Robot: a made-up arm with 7 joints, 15 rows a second.
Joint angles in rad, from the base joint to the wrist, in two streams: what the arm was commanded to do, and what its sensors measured. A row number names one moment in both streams.
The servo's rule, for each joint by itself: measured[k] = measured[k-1] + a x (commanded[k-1-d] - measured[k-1]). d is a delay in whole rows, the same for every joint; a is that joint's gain. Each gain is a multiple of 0.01, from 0.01 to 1. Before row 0 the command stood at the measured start. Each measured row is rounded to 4 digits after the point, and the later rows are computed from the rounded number. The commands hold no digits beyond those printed.
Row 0, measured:
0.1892, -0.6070, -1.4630, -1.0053, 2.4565, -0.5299, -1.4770
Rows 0 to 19, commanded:
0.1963, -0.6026, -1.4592, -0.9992, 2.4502, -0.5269, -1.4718
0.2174, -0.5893, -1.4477, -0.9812, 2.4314, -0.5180, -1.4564
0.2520, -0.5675, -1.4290, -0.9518, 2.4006, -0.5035, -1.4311
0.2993, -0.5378, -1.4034, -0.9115, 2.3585, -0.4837, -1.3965
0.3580, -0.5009, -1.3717, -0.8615, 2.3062, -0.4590, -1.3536
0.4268, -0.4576, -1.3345, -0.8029, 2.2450, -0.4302, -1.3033
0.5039, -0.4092, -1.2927, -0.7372, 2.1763, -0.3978, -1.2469
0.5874, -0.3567, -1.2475, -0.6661, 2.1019, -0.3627, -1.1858
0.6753, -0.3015, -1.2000, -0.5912, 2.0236, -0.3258, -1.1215
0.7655, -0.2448, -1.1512, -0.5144, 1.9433, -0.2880, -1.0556
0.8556, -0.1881, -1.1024, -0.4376, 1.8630, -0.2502, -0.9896
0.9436, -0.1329, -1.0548, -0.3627, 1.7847, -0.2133, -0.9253
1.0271, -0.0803, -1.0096, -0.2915, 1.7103, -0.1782, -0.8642
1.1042, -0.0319, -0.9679, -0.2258, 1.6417, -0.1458, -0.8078
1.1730, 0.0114, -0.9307, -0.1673, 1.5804, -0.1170, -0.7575
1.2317, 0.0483, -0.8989, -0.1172, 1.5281, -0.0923, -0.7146
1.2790, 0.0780, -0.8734, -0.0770, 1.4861, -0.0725, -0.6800
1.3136, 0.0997, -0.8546, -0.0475, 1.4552, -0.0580, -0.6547
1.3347, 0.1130, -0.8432, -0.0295, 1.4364, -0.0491, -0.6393
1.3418, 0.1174, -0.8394, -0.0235, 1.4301, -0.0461, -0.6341
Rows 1 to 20, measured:
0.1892, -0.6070, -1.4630, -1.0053, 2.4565, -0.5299, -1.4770
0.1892, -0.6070, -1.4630, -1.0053, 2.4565, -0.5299, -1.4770
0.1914, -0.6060, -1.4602, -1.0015, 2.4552, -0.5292, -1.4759
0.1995, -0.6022, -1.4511, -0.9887, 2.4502, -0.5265, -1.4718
0.2158, -0.5942, -1.4350, -0.9655, 2.4398, -0.5210, -1.4633
0.2417, -0.5812, -1.4119, -0.9315, 2.4227, -0.5120, -1.4493
0.2778, -0.5627, -1.3826, -0.8874, 2.3982, -0.4993, -1.4292
0.3240, -0.5385, -1.3475, -0.8342, 2.3660, -0.4827, -1.4028
0.3798, -0.5088, -1.3075, -0.7731, 2.3262, -0.4623, -1.3701
0.4442, -0.4738, -1.2637, -0.7057, 2.2791, -0.4384, -1.3314
0.5158, -0.4342, -1.2172, -0.6336, 2.2254, -0.4114, -1.2873
0.5932, -0.3906, -1.1690, -0.5585, 2.1662, -0.3818, -1.2386
0.6745, -0.3440, -1.1204, -0.4823, 2.1025, -0.3502, -1.1863
0.7579, -0.2954, -1.0725, -0.4070, 2.0358, -0.3173, -1.1315
0.8414, -0.2459, -1.0266, -0.3342, 1.9674, -0.2839, -1.0754
0.9229, -0.1967, -0.9837, -0.2659, 1.8990, -0.2508, -1.0192
1.0004, -0.1488, -0.9450, -0.2038, 1.8321, -0.2187, -0.9642
1.0721, -0.1035, -0.9113, -0.1492, 1.7683, -0.1884, -0.9118
1.1362, -0.0618, -0.8836, -0.1037, 1.7090, -0.1606, -0.8631
1.1912, -0.0247, -0.8624, -0.0683, 1.6557, -0.1360, -0.8193
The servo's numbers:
d 2
a 0.31 0.23 0.73 0.63 0.21 0.24 0.21

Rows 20 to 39, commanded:
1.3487, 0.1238, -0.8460, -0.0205, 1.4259, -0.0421, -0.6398
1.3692, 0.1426, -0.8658, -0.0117, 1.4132, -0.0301, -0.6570
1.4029, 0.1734, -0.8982, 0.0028, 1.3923, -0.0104, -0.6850
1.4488, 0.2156, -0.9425, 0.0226, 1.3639, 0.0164, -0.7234
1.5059, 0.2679, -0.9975, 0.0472, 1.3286, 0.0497, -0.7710
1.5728, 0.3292, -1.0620, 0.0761, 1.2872, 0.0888, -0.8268
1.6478, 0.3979, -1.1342, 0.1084, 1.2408, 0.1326, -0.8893
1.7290, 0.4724, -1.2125, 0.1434, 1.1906, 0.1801, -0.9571
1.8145, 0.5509, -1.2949, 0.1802, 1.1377, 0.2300, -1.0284
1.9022, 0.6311, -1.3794, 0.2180, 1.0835, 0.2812, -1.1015
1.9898, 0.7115, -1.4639, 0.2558, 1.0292, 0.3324, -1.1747
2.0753, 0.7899, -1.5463, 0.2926, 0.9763, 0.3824, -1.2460
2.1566, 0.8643, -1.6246, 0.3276, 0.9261, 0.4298, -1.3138
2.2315, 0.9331, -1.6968, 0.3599, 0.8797, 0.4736, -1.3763
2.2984, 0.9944, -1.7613, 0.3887, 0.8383, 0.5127, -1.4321
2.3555, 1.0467, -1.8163, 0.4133, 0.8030, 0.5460, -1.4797
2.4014, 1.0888, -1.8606, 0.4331, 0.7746, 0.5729, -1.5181
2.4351, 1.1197, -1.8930, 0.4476, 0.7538, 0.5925, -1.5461
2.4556, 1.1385, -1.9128, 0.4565, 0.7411, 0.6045, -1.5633
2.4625, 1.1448, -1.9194, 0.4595, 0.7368, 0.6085, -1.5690
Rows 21 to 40, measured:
1.2357, 0.0070, -0.8484, -0.0439, 1.6096, -0.1151, -0.7815
1.2686, 0.0324, -0.8418, -0.0310, 1.5719, -0.0985, -0.7505
1.2934, 0.0534, -0.8449, -0.0244, 1.5412, -0.0850, -0.7273
1.3169, 0.0739, -0.8602, -0.0164, 1.5143, -0.0718, -0.7125
1.3436, 0.0968, -0.8879, -0.0043, 1.4887, -0.0571, -0.7067
1.3762, 0.1241, -0.9278, 0.0126, 1.4625, -0.0395, -0.7102
1.4164, 0.1572, -0.9787, 0.0344, 1.4344, -0.0181, -0.7230
1.4649, 0.1968, -1.0395, 0.0607, 1.4035, 0.0076, -0.7448
1.5216, 0.2431, -1.1086, 0.0908, 1.3693, 0.0376, -0.7751
1.5859, 0.2958, -1.1844, 0.1239, 1.3318, 0.0718, -0.8133
1.6568, 0.3545, -1.2651, 0.1594, 1.2910, 0.1098, -0.8585
1.7329, 0.4181, -1.3485, 0.1963, 1.2474, 0.1509, -0.9095
1.8125, 0.4856, -1.4327, 0.2338, 1.2016, 0.1945, -0.9652
1.8940, 0.5556, -1.5156, 0.2708, 1.1543, 0.2396, -1.0242
1.9754, 0.6266, -1.5952, 0.3066, 1.1064, 0.2852, -1.0850
2.0548, 0.6971, -1.6694, 0.3402, 1.0588, 0.3304, -1.1462
2.1303, 0.7655, -1.7365, 0.3708, 1.0125, 0.3742, -1.2062
2.2001, 0.8302, -1.7948, 0.3976, 0.9685, 0.4154, -1.2636
2.2625, 0.8897, -1.8428, 0.4200, 0.9278, 0.4532, -1.3170
2.3160, 0.9426, -1.8794, 0.4374, 0.8913, 0.4866, -1.3651

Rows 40 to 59, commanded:
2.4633, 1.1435, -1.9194, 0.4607, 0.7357, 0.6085, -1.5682
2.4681, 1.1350, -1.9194, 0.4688, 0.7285, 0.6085, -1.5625
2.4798, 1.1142, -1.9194, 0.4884, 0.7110, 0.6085, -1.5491
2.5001, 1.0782, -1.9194, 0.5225, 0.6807, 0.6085, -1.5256
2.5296, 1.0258, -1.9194, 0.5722, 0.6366, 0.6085, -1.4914
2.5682, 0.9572, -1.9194, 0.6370, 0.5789, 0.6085, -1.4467
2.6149, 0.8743, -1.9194, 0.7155, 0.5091, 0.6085, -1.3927
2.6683, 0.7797, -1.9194, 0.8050, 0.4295, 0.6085, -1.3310
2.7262, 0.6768, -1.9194, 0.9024, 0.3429, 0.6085, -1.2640
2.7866, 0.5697, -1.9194, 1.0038, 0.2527, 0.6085, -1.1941
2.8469, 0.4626, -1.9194, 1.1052, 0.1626, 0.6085, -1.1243
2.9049, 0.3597, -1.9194, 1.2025, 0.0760, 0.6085, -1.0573
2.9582, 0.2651, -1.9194, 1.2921, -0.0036, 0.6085, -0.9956
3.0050, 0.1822, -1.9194, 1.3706, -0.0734, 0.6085, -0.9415
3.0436, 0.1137, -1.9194, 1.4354, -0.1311, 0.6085, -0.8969
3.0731, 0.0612, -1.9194, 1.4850, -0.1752, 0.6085, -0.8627
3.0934, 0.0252, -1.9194, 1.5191, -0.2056, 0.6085, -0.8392
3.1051, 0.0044, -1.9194, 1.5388, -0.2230, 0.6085, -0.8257
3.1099, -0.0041, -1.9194, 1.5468, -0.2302, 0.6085, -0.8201
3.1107, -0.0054, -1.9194, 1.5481, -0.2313, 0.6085, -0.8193
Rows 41 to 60, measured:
2.3593, 0.9877, -1.9038, 0.4494, 0.8598, 0.5149, -1.4067
2.3913, 1.0238, -1.9152, 0.4558, 0.8340, 0.5374, -1.4408
2.4136, 1.0513, -1.9183, 0.4589, 0.8134, 0.5545, -1.4676
2.4305, 1.0706, -1.9191, 0.4651, 0.7956, 0.5675, -1.4875
2.4458, 1.0806, -1.9193, 0.4798, 0.7778, 0.5773, -1.5004
2.4626, 1.0800, -1.9194, 0.5067, 0.7574, 0.5848, -1.5057
2.4834, 1.0675, -1.9194, 0.5480, 0.7320, 0.5905, -1.5027
2.5097, 1.0421, -1.9194, 0.6041, 0.6998, 0.5948, -1.4909
2.5423, 1.0035, -1.9194, 0.6743, 0.6598, 0.5981, -1.4703
2.5814, 0.9520, -1.9194, 0.7566, 0.6114, 0.6006, -1.4410
2.6263, 0.8887, -1.9194, 0.8485, 0.5550, 0.6025, -1.4038
2.6760, 0.8153, -1.9194, 0.9463, 0.4915, 0.6039, -1.3598
2.7290, 0.7342, -1.9194, 1.0464, 0.4224, 0.6050, -1.3103
2.7835, 0.6481, -1.9194, 1.1447, 0.3497, 0.6058, -1.2572
2.8377, 0.5600, -1.9194, 1.2376, 0.2755, 0.6064, -1.2023
2.8896, 0.4731, -1.9194, 1.3214, 0.2022, 0.6069, -1.1475
2.9373, 0.3904, -1.9194, 1.3932, 0.1322, 0.6073, -1.0949
2.9794, 0.3147, -1.9194, 1.4510, 0.0676, 0.6076, -1.0461
3.0147, 0.2481, -1.9194, 1.4939, 0.0102, 0.6078, -1.0027
3.0427, 0.1920, -1.9194, 1.5222, -0.0388, 0.6080, -0.9655

